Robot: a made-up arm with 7 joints. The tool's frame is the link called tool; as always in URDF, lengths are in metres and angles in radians.
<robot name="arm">
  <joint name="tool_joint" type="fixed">
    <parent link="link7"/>
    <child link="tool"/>
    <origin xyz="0 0 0" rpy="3.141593 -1.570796 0"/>
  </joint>
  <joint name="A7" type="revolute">
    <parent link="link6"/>
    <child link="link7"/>
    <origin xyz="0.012 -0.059 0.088"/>
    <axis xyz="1 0 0"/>
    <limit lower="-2.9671" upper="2.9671" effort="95" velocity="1.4"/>
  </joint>
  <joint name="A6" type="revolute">
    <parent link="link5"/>
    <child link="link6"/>
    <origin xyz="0 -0.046 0.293"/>
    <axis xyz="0 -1 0"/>
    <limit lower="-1.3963" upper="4.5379" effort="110" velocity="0.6"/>
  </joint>
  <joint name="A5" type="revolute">
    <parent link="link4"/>
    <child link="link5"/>
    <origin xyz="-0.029 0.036 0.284"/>
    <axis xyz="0 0 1"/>
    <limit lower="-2.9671" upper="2.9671" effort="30" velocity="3"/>
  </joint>
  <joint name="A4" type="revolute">
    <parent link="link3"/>
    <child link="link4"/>
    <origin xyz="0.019 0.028 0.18"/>
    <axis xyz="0 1 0"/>
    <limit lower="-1.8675" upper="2.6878" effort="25" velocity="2.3"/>
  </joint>
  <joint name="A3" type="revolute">
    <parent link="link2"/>
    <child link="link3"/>
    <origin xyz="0 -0.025 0.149"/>
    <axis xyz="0 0 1"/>
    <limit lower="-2.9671" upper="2.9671" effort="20" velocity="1.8"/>
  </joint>
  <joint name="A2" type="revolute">
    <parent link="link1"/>
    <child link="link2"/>
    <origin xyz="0 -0.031 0.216"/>
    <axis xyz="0 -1 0"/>
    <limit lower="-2.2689" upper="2.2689" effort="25" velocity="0.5"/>
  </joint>
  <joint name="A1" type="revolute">
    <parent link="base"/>
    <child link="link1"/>
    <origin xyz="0 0 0.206"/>
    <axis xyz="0 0 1"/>
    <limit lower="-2.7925" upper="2.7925" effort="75" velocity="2.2"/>
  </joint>
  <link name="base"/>
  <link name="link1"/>
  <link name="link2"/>
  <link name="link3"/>
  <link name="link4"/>
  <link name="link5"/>
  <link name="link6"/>
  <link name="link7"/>
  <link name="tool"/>
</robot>
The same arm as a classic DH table. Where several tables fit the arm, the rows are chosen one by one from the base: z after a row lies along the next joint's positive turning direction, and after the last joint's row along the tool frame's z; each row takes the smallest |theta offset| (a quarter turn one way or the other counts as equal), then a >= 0, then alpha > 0; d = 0 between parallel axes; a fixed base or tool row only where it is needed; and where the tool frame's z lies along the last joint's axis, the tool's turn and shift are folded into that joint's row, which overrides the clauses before.
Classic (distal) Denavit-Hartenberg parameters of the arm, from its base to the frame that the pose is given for. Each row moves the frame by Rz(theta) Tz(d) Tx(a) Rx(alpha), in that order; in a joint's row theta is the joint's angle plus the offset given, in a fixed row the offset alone. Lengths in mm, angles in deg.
A1: a 0.0  alpha 90.00  d 422.0  theta offset 0.00
A2: a 0.0  alpha -90.00  d 56.0  theta offset 0.00
A3: a 19.0  alpha -90.00  d 329.0  theta offset 0.00
A4: a -29.0  alpha 90.00  d 64.0  theta offset 0.00
A5: a 0.0  alpha 90.00  d 577.0  theta offset 0.00
A6: a 88.0  alpha 90.00  d 105.0  theta offset 90.00
A7: a 0.0  alpha 0.00  d 12.0  theta offset 0.00
Joint limits (deg, base to tool): -160.00..160.00 -130.00..130.00 -170.00..170.00 -107.00..154.00 -170.00..170.00 -80.00..260.00 -170.00..170.00

